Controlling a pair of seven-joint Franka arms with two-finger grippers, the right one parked.
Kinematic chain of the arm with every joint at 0, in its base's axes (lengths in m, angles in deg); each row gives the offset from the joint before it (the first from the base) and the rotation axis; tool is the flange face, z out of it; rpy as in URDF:
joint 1: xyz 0 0 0.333 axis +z
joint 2: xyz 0 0 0 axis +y
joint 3: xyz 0 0 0.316 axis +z
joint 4: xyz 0.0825 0 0 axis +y
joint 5: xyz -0.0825 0 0.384 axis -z
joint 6: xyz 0 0 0 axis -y
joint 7: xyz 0.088 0 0 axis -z
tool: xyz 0 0 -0.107 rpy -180 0 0
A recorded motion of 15 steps. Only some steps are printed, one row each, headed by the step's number.
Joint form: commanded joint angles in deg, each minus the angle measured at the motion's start. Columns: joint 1, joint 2, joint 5, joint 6, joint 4, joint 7, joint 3.
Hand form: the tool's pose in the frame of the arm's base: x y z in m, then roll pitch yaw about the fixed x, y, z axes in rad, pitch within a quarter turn. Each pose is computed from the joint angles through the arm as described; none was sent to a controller.
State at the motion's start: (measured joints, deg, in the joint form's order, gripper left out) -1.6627 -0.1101 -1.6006 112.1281 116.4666 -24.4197 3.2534
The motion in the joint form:
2: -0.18 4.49 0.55 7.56 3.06 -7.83 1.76
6: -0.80 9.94 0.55 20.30 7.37 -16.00 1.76
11: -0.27 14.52 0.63 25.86 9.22 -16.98 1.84
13: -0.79 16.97 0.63 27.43 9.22 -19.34 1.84
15: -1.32 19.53 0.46 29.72 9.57 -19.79 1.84
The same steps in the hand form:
2: 0.5501 0.0309 0.3830 -3.0838 0.0504 0.6100
6: 0.5551 0.0246 0.3163 -3.1064 -0.0021 0.7363
11: 0.5514 0.0305 0.2673 -3.0929 0.0053 0.7627
13: 0.5514 0.0256 0.2460 -3.0799 0.0122 0.7939
15: 0.5494 0.0207 0.2225 -3.0689 0.0161 0.7889

